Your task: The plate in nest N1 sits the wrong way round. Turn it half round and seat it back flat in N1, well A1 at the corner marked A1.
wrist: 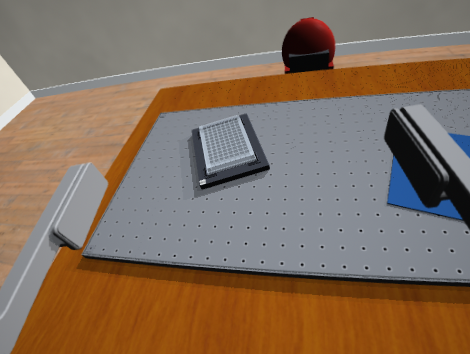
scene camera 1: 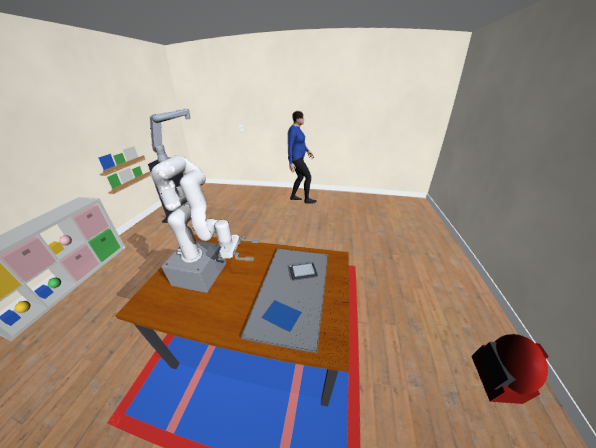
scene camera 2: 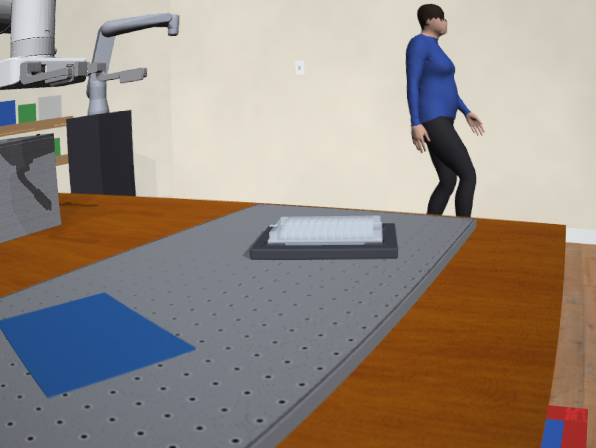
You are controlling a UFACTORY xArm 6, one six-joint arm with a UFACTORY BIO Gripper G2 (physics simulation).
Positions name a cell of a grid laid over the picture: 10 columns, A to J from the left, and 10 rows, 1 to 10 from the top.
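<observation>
The gripper (scene camera 2: B2) is there, and you also get the gripper (wrist: E5). There's a clear well plate (scene camera 2: F6) as well, and that's the plate (wrist: E5) too. Then there's a blue sheet (scene camera 2: B8).
</observation>
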